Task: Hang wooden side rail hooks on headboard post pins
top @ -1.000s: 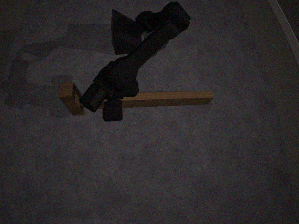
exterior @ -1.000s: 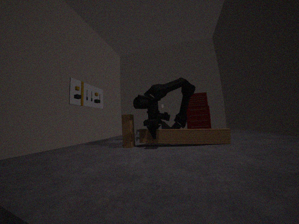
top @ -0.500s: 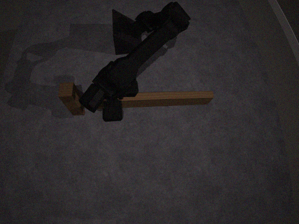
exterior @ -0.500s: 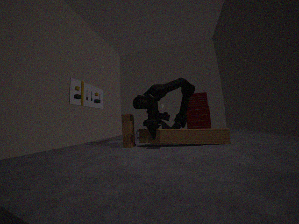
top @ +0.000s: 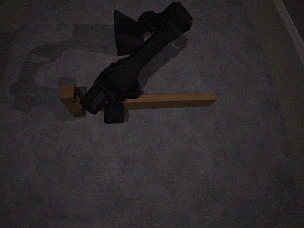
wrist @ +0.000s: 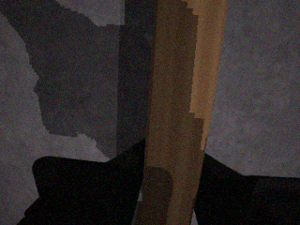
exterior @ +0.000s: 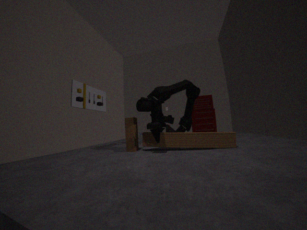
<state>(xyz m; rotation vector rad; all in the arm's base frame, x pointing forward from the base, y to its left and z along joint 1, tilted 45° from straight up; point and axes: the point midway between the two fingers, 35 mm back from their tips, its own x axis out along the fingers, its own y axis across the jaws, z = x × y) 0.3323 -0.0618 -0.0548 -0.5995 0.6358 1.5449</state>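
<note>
The headboard post is 140 mm to the right of my gripper tip and 40 mm above it.
</note>
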